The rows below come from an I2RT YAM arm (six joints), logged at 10 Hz.
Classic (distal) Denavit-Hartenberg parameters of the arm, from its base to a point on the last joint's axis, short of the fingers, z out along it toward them. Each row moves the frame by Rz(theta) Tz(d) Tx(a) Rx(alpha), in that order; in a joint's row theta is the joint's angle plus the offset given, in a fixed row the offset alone. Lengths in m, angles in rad.
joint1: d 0.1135; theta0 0; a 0.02; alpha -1.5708
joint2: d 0; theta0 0; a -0.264; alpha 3.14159
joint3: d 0; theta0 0.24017; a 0.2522; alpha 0
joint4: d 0; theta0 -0.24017; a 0.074; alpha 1.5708
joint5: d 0; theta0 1.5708; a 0; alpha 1.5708
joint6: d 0.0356; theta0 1.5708; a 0; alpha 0
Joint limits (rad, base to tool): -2.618..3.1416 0..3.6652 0..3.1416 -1.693..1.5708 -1.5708..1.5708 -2.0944..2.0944
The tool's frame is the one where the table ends.
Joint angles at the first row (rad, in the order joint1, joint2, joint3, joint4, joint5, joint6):
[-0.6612, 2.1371, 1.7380, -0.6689, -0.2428, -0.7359]
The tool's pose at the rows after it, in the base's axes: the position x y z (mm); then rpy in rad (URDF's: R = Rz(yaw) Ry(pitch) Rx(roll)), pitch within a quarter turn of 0, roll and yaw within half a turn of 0:
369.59 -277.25 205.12 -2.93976 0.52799 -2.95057
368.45 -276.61 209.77 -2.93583 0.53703 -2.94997
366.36 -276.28 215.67 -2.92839 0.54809 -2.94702
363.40 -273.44 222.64 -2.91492 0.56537 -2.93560
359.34 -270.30 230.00 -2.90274 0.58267 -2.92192
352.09 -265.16 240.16 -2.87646 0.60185 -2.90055
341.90 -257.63 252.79 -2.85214 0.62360 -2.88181
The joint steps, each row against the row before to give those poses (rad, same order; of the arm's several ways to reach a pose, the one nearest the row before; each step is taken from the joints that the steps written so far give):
[-0.0009, -0.0099, -0.0019, 0.0012, 0.0004, 0.0012]
[-0.0007, -0.0113, -0.0009, -0.0011, -0.0036, 0.0030]
[-0.0026, -0.0151, -0.0025, -0.0004, -0.0045, 0.0007]
[0.0004, -0.0268, -0.0177, 0.0106, -0.0069, -0.0004]
[-0.0008, -0.0302, -0.0202, 0.0081, -0.0100, -0.0032]
[-0.0015, -0.0489, -0.0374, 0.0159, -0.0056, -0.0063]
[-0.0015, -0.0637, -0.0463, 0.0110, -0.0079, -0.0022]

